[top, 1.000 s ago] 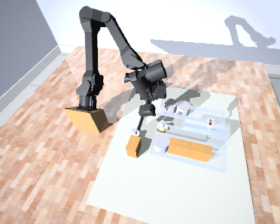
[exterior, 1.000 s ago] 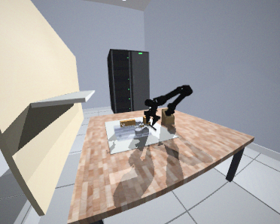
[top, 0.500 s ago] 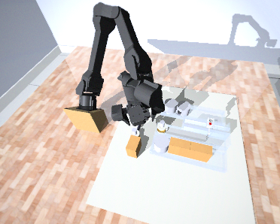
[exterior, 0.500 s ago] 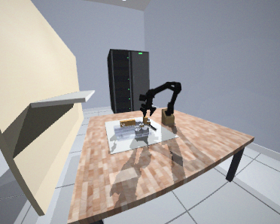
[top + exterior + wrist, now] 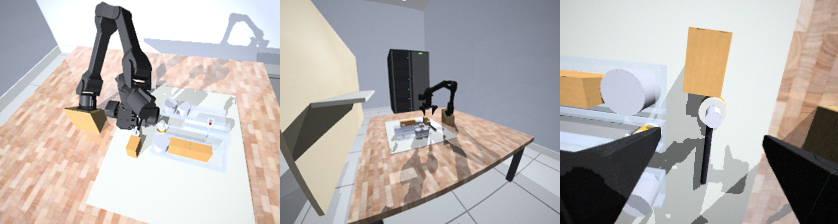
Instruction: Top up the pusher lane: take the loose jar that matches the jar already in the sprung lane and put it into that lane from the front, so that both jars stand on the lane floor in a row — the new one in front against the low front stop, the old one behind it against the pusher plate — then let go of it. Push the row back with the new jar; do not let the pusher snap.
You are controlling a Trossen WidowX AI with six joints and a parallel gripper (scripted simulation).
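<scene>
My gripper tip is now 1 cm short of the tan box, 6 cm to the left of it and 7 cm above it. The rest, counted from my gripper tip: thin black rod 9 cm to the left, 10 cm below; then white mat 17 cm ahead, 4 cm to the left, 10 cm below; then clear rack 25 cm ahead, 9 cm to the left, 8 cm below.
</scene>
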